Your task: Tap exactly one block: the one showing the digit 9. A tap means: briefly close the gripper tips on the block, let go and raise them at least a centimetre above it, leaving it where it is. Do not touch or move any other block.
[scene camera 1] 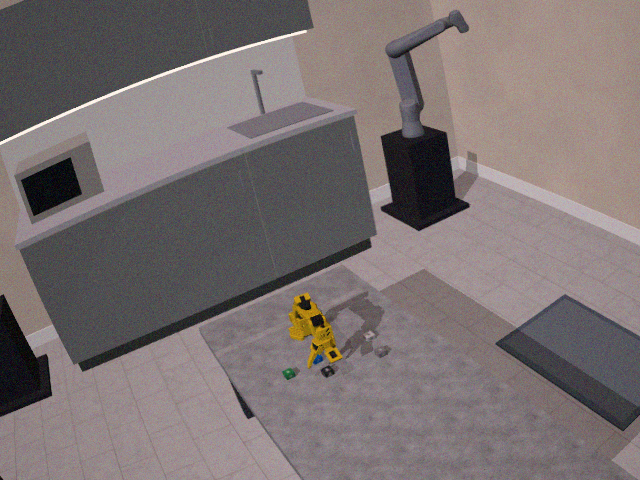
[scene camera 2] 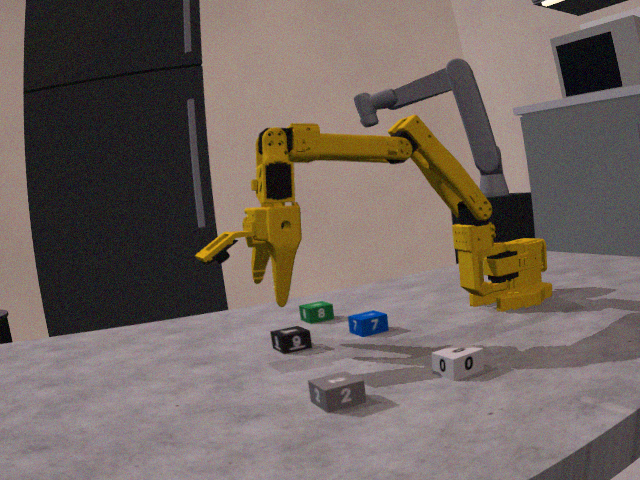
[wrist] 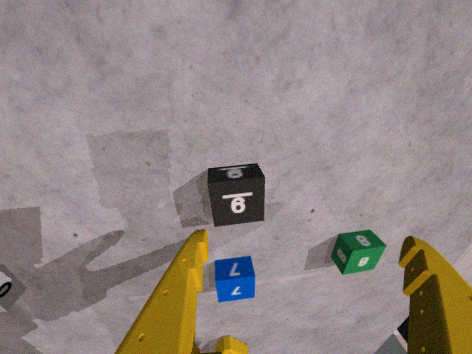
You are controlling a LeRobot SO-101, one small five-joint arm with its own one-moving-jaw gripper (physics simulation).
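Note:
The black block (scene camera 1: 327, 370) (scene camera 2: 290, 339) (wrist: 237, 200) shows an underlined 9 and sits flat on the table. In the wrist view its digit is upside down, and it lies beyond the jaw tips, near the left jaw's side of the gap. My gripper (scene camera 2: 269, 292) (wrist: 306, 236) is open, its two jaws wide apart with nothing between them. In scene camera 2 the tips hang above table height, over and behind the black block, apart from it.
The blue 7 block (scene camera 1: 317, 359) (scene camera 2: 368, 323) (wrist: 235, 279) and green 8 block (scene camera 1: 288, 373) (scene camera 2: 316, 312) (wrist: 358, 252) are close by. The white 0 block (scene camera 1: 369, 335) (scene camera 2: 457, 363) and grey 2 block (scene camera 1: 382, 351) (scene camera 2: 337, 393) stand farther off.

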